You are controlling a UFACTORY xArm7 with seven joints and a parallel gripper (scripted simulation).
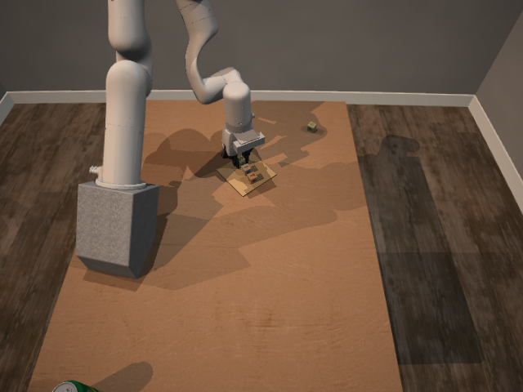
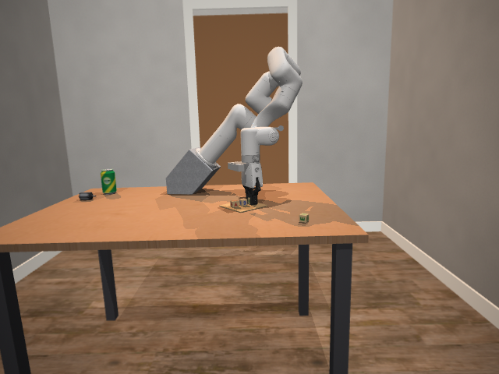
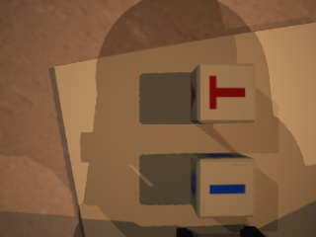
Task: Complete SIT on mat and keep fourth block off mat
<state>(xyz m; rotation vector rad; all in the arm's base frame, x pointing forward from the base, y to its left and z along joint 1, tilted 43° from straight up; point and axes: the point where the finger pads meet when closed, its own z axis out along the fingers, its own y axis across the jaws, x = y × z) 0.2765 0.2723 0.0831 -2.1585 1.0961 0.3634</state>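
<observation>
Right now my hand is 30 mm to the left of the tan mat, 20 mm short of it and 20 mm above it. From my hand the other things lie so: green-lettered block 220 mm ahead, 200 mm to the left, 10 mm below; then small black object 780 mm to the right, 80 mm behind, 10 mm below; then green can 750 mm to the right, 220 mm behind, 40 mm above.
</observation>
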